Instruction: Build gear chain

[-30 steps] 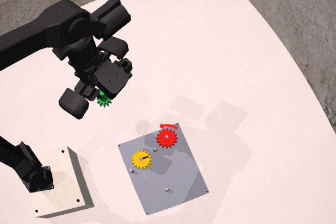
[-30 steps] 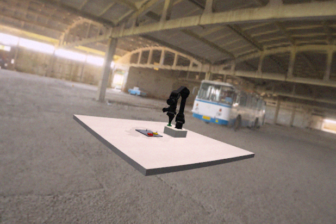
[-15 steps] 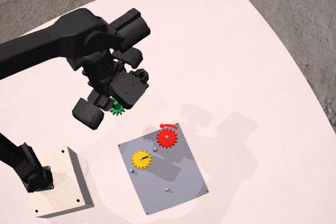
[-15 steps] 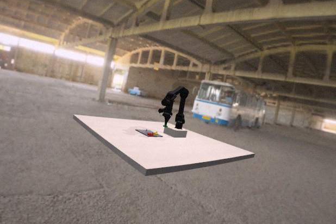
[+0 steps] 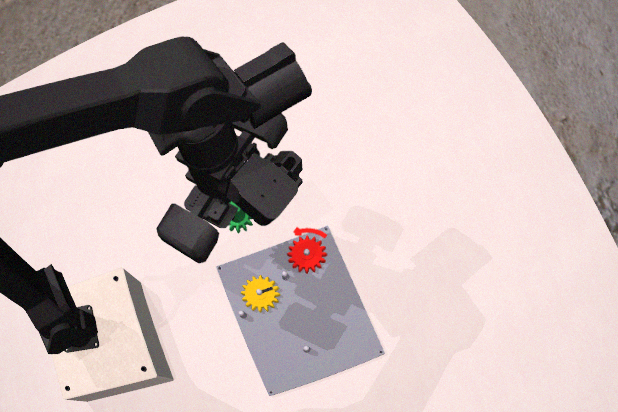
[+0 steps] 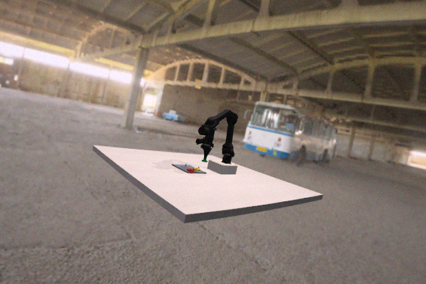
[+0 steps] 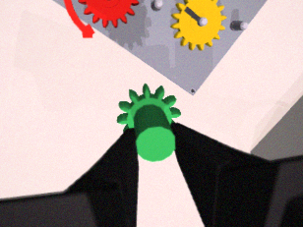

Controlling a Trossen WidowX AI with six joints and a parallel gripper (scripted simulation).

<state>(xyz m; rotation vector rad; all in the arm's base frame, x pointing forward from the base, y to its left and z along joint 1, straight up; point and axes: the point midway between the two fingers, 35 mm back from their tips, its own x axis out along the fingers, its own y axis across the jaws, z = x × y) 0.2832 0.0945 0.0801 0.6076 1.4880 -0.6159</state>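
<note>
Right now my gripper tip is 100 mm above the yellow gear, 80 mm to the left of it and 10 mm past it. Round my gripper tip: green gear 10 mm below; then red arrow 110 mm below, 80 mm ahead, 10 mm to the right.
</note>
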